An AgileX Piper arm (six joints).
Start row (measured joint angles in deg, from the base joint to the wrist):
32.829 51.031 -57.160 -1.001 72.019 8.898
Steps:
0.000 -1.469 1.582 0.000 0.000 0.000
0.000 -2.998 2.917 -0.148 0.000 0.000
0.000 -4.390 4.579 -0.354 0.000 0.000
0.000 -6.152 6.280 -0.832 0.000 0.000
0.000 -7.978 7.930 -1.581 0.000 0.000
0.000 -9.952 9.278 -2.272 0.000 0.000
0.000 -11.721 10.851 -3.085 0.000 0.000
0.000 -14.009 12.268 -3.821 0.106 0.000
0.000 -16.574 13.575 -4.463 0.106 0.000
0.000 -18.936 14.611 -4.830 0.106 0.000
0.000 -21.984 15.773 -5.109 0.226 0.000
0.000 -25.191 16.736 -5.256 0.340 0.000
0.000 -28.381 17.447 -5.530 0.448 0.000
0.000 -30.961 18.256 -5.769 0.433 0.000
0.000 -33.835 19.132 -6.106 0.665 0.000
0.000 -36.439 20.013 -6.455 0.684 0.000
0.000 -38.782 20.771 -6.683 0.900 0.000
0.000 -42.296 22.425 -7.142 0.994 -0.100
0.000 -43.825 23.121 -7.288 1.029 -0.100
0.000 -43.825 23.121 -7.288 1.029 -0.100
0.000 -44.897 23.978 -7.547 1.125 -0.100
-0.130 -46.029 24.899 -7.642 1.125 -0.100
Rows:
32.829 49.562 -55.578 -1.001 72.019 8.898
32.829 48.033 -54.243 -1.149 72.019 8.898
32.829 46.641 -52.581 -1.355 72.019 8.898
32.829 44.879 -50.880 -1.833 72.019 8.898
32.829 43.053 -49.230 -2.582 72.019 8.898
32.829 41.079 -47.882 -3.273 72.019 8.898
32.829 39.310 -46.309 -4.086 72.019 8.898
32.829 37.022 -44.892 -4.822 72.125 8.898
32.829 34.457 -43.585 -5.464 72.125 8.898
32.829 32.095 -42.549 -5.831 72.125 8.898
32.829 29.047 -41.387 -6.110 72.245 8.898
32.829 25.840 -40.424 -6.257 72.359 8.898
32.829 22.650 -39.713 -6.531 72.467 8.898
32.829 20.070 -38.904 -6.770 72.452 8.898
32.829 17.196 -38.028 -7.107 72.684 8.898
32.829 14.592 -37.147 -7.456 72.703 8.898
32.829 12.249 -36.389 -7.684 72.919 8.898
32.829 8.735 -34.735 -8.143 73.013 8.798
32.829 7.206 -34.039 -8.289 73.048 8.798
32.829 7.206 -34.039 -8.289 73.048 8.798
32.829 6.134 -33.182 -8.548 73.144 8.798
32.699 5.002 -32.261 -8.643 73.144 8.798

